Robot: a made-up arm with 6 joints. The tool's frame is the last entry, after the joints.
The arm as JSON. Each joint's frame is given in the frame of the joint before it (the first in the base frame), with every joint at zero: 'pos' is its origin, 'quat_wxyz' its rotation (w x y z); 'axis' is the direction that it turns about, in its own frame. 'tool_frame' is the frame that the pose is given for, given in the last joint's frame.
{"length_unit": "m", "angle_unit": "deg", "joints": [
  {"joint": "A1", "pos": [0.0, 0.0, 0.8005], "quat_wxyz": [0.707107, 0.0, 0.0, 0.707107], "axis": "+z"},
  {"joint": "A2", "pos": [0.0, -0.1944, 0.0], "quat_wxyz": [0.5, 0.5, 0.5, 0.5], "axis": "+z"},
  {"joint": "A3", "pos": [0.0, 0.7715, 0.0], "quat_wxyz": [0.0, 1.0, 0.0, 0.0], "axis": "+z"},
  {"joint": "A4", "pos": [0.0, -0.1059, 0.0], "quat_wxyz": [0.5, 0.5, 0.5, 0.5], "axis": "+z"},
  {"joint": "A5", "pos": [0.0, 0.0, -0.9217], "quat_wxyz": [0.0, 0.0, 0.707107, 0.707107], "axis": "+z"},
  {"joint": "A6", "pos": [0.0, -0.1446, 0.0], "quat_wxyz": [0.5, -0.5, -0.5, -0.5], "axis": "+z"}
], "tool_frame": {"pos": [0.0, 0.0, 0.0], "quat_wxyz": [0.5, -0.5, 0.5, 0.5]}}
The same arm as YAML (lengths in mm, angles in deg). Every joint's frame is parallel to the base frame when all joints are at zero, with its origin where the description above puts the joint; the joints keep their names.
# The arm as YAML. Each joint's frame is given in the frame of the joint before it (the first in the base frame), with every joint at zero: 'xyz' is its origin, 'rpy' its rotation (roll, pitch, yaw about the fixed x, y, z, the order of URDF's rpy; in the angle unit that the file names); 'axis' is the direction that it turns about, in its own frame. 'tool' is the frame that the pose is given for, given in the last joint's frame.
units:
  length: mm
  angle: deg
joints:
  - name: A1
    type: revolute
    origin:
      xyz: [0.0, 0.0, 800.5]
      rpy: [0.0, 0.0, 0.0]
    axis: [0.0, 0.0, 1.0]
  - name: A2
    type: revolute
    origin:
      xyz: [194.4, 0.0, 0.0]
      rpy: [0.0, 0.0, 0.0]
    axis: [0.0, 1.0, 0.0]
  - name: A3
    type: revolute
    origin:
      xyz: [0.0, 0.0, 771.5]
      rpy: [0.0, 0.0, 0.0]
    axis: [0.0, -1.0, 0.0]
  - name: A4
    type: revolute
    origin:
      xyz: [0.0, 0.0, 105.9]
      rpy: [0.0, 0.0, 0.0]
    axis: [-1.0, 0.0, 0.0]
  - name: A5
    type: revolute
    origin:
      xyz: [921.7, 0.0, 0.0]
      rpy: [0.0, 0.0, 0.0]
    axis: [0.0, -1.0, 0.0]
  - name: A6
    type: revolute
    origin:
      xyz: [144.6, 0.0, 0.0]
      rpy: [0.0, 0.0, 0.0]
    axis: [-1.0, 0.0, 0.0]
tool:
  origin:
    xyz: [0.0, 0.0, 0.0]
    rpy: [0.0, 0.0, 0.0]

